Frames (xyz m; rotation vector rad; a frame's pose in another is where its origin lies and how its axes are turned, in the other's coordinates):
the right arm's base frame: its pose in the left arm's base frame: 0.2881 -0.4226 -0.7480 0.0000 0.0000 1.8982
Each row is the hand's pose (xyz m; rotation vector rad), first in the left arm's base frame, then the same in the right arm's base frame.
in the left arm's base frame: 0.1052 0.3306 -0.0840 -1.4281 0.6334 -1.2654
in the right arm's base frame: 0.7720 -0.0690 0.6640 0.3889 -1.8774 2.1775
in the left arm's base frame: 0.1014 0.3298 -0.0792 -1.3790 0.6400 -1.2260
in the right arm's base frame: 0.7725 -0.0652 0.6688 0.3555 -1.8769 2.2452
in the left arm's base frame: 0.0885 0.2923 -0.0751 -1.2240 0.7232 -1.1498
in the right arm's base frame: 0.7411 -0.0409 0.6729 0.1650 -1.8690 2.3954
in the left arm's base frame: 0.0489 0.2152 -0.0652 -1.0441 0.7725 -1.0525
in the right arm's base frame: 0.6808 0.0214 0.6828 0.0275 1.7981 -2.5494
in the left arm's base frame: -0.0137 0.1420 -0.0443 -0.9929 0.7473 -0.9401
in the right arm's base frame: 0.6317 0.1042 0.7037 0.0396 1.6858 -2.4835
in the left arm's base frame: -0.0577 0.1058 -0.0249 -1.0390 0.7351 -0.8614
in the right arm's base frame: 0.6115 0.1575 0.7231 -0.0101 1.6993 -2.3955
